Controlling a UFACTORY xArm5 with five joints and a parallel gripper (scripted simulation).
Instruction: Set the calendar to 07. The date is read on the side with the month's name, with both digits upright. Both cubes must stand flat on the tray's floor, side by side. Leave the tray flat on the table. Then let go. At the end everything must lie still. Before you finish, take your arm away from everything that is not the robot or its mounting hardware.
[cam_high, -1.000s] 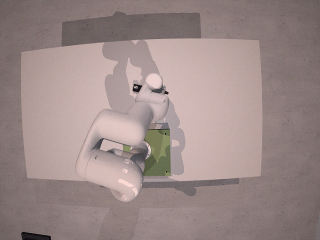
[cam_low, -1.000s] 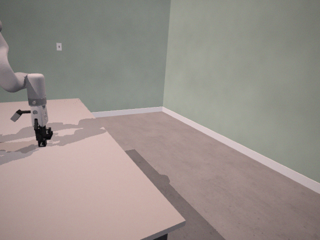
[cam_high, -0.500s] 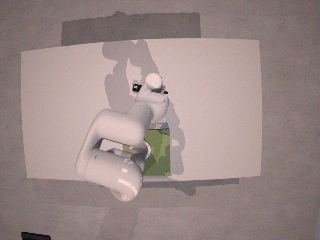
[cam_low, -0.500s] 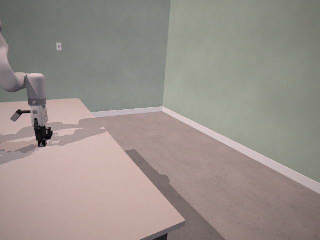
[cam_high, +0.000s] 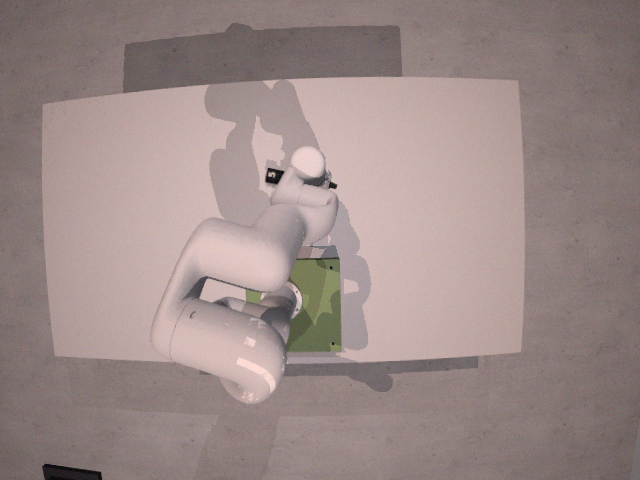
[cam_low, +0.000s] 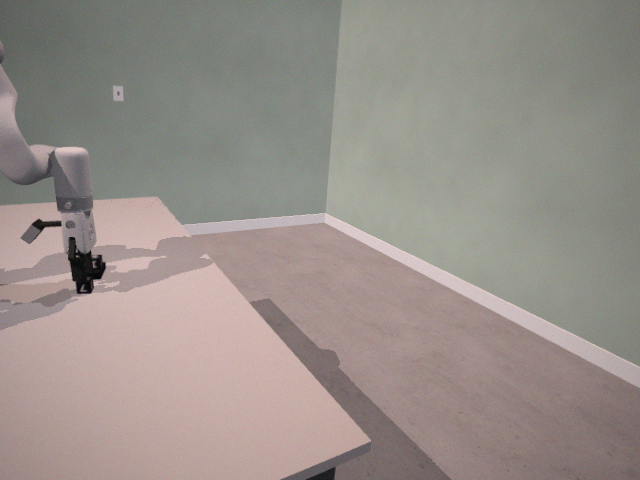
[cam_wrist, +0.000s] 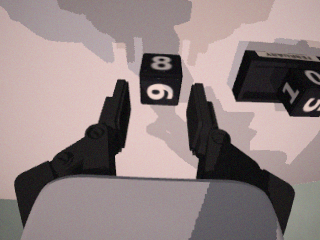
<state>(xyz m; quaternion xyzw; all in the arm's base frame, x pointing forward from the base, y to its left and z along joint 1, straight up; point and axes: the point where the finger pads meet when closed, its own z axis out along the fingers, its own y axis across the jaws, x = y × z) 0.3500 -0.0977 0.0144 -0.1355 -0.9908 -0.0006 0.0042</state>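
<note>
The black cube lies 4 cm below my hand. The rest, counted from my hand: black calendar tray: 11 cm to the left, 5 cm below, 3 cm ahead.
</note>
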